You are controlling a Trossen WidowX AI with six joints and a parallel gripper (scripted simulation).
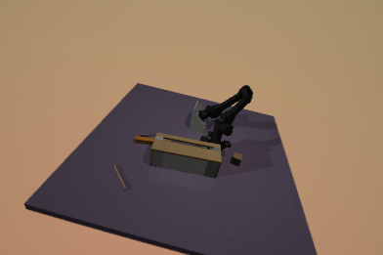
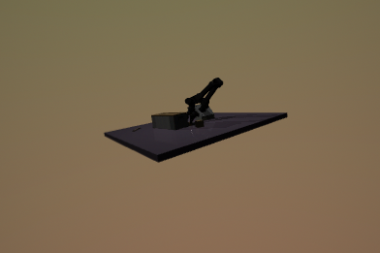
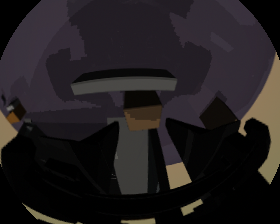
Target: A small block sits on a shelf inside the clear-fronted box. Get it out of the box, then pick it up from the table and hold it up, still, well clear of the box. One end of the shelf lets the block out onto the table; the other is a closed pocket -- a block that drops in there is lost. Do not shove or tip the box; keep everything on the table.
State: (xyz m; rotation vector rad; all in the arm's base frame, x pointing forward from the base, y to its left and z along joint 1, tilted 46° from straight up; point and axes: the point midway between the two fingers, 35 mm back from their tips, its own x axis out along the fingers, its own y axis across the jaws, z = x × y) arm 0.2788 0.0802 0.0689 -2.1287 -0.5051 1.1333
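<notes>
Now: the small brown block 20 mm behind my gripper tip. The rest, counted from my gripper tip: thin tan stick: 290 mm ahead, 480 mm to the right, 20 mm below; then orange rod: 20 mm behind, 390 mm to the right, 10 mm below.
</notes>
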